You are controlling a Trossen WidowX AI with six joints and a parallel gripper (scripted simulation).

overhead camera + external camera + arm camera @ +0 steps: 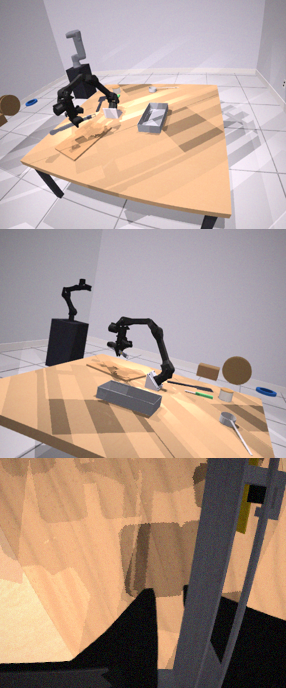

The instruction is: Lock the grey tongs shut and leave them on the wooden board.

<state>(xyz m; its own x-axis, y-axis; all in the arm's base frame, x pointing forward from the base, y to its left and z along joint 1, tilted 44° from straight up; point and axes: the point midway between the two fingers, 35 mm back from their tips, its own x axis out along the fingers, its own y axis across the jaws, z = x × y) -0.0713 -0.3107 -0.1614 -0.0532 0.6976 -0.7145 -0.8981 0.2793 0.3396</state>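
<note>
The wooden board lies 10 mm to the left of my gripper tip and 100 mm below it. Also, from my gripper tip: black spatula: 170 mm behind, 530 mm to the left, 100 mm below; green-handled tool: 30 mm behind, 580 mm to the left, 100 mm below; roasting tin: 440 mm ahead, 310 mm to the left, 80 mm below.
</note>
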